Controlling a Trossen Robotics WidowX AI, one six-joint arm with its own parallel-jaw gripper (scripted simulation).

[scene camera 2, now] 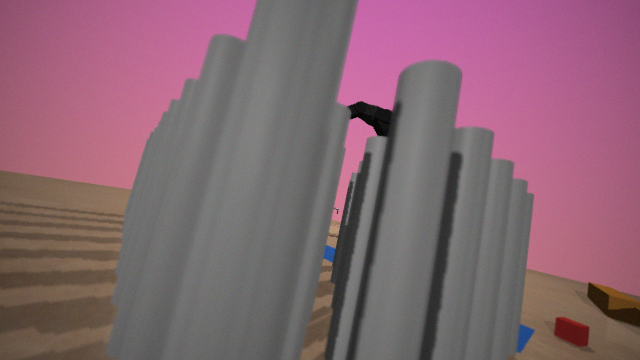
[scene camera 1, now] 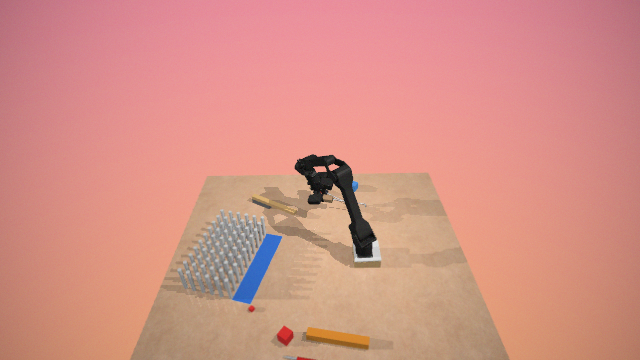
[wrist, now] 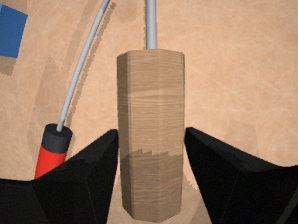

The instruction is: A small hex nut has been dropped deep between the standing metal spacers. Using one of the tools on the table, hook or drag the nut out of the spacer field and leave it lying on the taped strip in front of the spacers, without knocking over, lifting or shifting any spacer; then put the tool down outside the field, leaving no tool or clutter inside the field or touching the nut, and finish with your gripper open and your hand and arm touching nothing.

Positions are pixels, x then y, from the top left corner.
Labels:
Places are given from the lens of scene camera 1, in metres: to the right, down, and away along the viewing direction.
blue taped strip (scene camera 1: 249, 285): -0.29, 0.43, 1.45

